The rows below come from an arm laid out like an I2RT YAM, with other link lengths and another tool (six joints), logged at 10 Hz.
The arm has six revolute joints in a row. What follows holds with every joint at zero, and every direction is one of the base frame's.
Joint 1 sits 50.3 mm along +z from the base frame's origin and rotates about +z.
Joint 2 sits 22.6 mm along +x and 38.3 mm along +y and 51.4 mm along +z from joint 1 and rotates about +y.
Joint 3 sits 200.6 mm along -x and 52.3 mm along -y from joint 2 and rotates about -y.
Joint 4 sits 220.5 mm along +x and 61.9 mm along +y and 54.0 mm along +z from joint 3 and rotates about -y.
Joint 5 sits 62.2 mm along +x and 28.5 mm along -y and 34.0 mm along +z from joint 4 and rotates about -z.
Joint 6 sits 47.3 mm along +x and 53.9 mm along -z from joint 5 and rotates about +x.
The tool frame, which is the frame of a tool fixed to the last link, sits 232.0 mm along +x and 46.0 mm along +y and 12.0 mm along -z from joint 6; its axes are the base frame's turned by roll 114.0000, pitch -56.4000 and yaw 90.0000 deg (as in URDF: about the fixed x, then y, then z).
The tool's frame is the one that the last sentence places.
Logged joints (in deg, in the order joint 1, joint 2, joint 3, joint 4, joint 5, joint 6), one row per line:
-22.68 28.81 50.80 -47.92 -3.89 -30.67
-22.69 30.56 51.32 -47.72 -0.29 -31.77
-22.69 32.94 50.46 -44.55 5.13 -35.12
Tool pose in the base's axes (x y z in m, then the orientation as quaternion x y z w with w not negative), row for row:
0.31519 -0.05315 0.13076 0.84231 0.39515 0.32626 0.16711
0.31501 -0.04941 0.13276 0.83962 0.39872 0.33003 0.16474
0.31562 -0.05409 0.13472 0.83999 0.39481 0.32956 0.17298
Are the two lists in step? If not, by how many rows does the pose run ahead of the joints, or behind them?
The pose runs 2 rows behind the joints: the pose in row i belongs to the joints in row i - 2.
